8 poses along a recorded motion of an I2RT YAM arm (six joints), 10 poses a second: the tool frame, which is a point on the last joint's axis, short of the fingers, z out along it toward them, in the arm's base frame.
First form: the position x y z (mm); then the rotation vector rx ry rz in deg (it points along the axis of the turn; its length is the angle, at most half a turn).
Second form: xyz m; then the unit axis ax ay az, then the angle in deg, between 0 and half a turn. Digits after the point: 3 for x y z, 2 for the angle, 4 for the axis.
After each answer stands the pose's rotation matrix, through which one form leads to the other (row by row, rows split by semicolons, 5 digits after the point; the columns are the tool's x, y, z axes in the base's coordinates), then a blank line. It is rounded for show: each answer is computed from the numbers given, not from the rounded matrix.
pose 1, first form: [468 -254 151 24.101 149.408 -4.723]
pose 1, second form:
[0.468 -0.254 0.151 0.1592 0.9868 -0.0312 151.41]
-0.83051 0.30991 0.46283; 0.28006 0.95059 -0.13397; -0.48148 0.01836 -0.87626

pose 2, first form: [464 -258 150 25.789 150.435 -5.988]
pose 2, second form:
[0.464 -0.258 0.150 0.1688 0.9849 -0.0392 152.75]
-0.83515 0.33205 0.43849; 0.29615 0.94325 -0.15024; -0.46349 0.00438 -0.88609

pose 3, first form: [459 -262 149 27.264 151.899 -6.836]
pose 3, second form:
[0.459 -0.262 0.149 0.1765 0.9833 -0.0443 154.48]
-0.84316 0.34922 0.40881; 0.31109 0.93702 -0.15882; -0.43853 -0.00674 -0.89869

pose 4, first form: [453 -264 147 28.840 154.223 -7.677]
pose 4, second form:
[0.453 -0.264 0.147 0.1836 0.9818 -0.0489 157.08]
-0.85632 0.36531 0.36505; 0.32725 0.93066 -0.16367; -0.39952 -0.02069 -0.91649

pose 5, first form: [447 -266 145 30.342 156.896 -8.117]
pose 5, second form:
[0.447 -0.266 0.145 0.1896 0.9805 -0.0507 160.01]
-0.87000 0.37801 0.31656; 0.34333 0.92526 -0.16131; -0.35388 -0.03166 -0.93475

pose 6, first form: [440 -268 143 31.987 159.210 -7.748]
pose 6, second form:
[0.440 -0.268 0.143 0.1968 0.9793 -0.0477 162.58]
-0.87847 0.39078 0.27491; 0.36224 0.91992 -0.15011; -0.31156 -0.03229 -0.94968

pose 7, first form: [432 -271 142 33.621 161.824 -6.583]
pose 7, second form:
[0.432 -0.271 0.142 0.2033 0.9783 -0.0398 165.41]
-0.88646 0.40131 0.23051; 0.38126 0.91559 -0.12781; -0.26234 -0.02542 -0.96464

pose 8, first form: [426 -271 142 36.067 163.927 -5.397]
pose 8, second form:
[0.426 -0.271 0.142 0.2148 0.9761 -0.0321 167.93]
-0.88668 0.42137 0.19039; 0.40794 0.90673 -0.10694; -0.21769 -0.01716 -0.97587

